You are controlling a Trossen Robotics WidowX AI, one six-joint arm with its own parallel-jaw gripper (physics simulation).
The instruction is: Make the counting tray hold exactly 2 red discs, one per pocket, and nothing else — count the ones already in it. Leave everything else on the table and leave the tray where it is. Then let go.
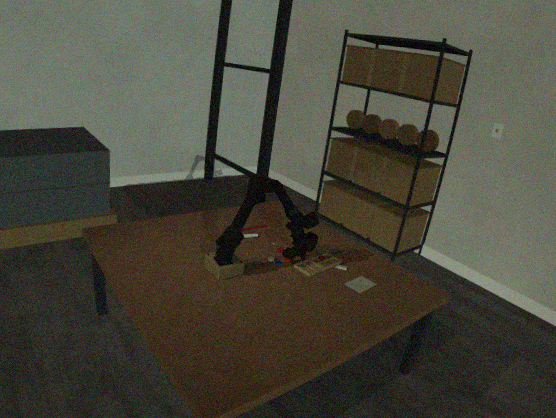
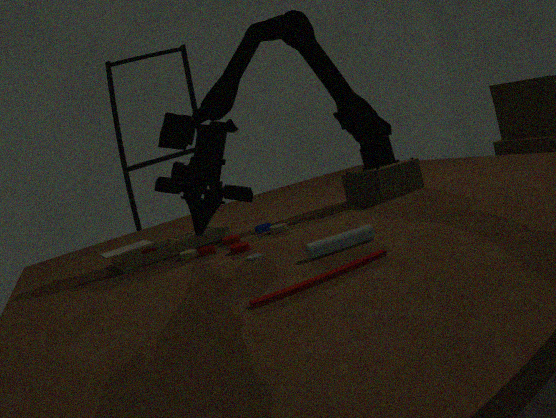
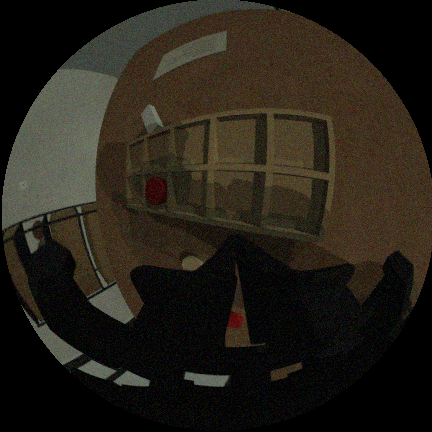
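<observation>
The wooden counting tray (image 3: 273,112) (image 1: 314,267) lies flat on the table, and one red disc (image 3: 156,190) sits in a pocket at its left end. The other pockets I can see hold nothing. My gripper (image 3: 234,238) (image 1: 291,252) (image 2: 200,229) is shut on nothing, its tips low over the table just in front of the tray. A loose red disc (image 3: 235,320) shows through the gap between the fingers. More loose red discs (image 2: 239,247) (image 2: 207,250) lie on the table beside the gripper. A cream disc (image 3: 192,262) lies by the left finger.
A blue disc (image 2: 261,227) (image 1: 278,262), a white cylinder (image 2: 339,241) (image 1: 250,235) and a red rod (image 2: 318,279) (image 1: 254,227) lie on the table. A white card (image 1: 360,284) (image 3: 191,52) and a small white block (image 1: 341,267) (image 3: 151,116) lie past the tray. A shelf rack (image 1: 444,46) stands behind.
</observation>
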